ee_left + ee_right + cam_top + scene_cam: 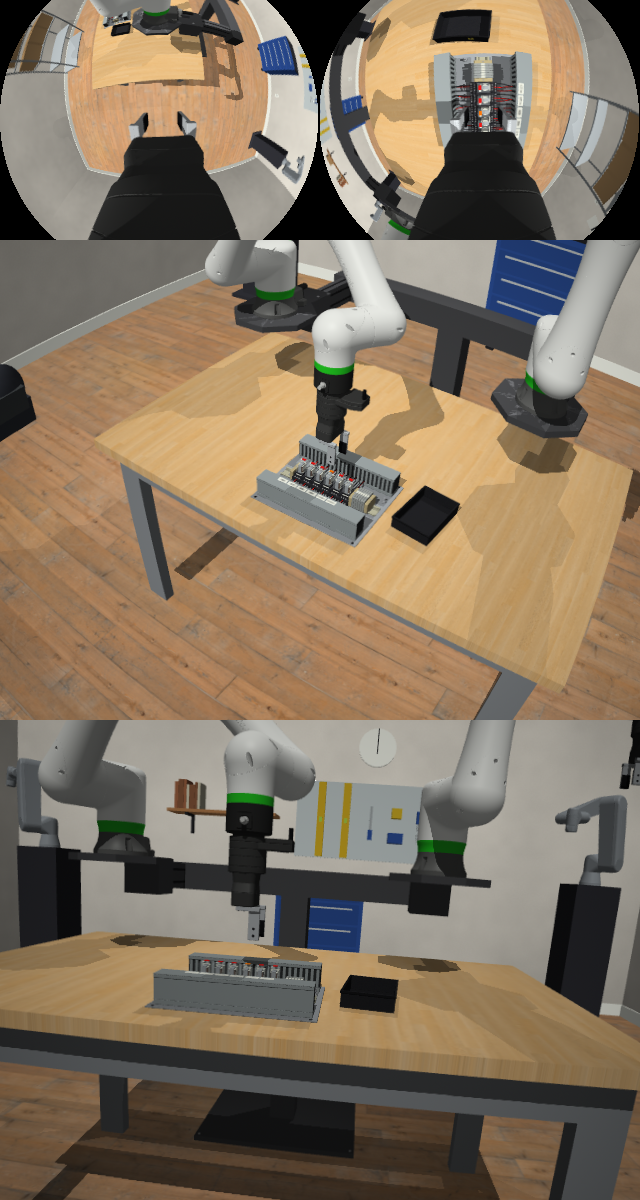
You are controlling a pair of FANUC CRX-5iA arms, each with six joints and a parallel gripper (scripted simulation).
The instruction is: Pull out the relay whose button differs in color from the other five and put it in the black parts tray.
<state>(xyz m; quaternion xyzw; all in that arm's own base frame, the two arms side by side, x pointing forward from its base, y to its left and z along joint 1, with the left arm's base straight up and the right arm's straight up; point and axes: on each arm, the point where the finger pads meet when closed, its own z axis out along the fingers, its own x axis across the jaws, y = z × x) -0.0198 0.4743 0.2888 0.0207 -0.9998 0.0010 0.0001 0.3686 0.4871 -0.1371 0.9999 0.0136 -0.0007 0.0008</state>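
Note:
Now: right hand 20 mm to the left of the grey relay panel and 110 mm above it. Round my right hand: black parts tray: 60 mm behind, 240 mm to the left, 120 mm below.

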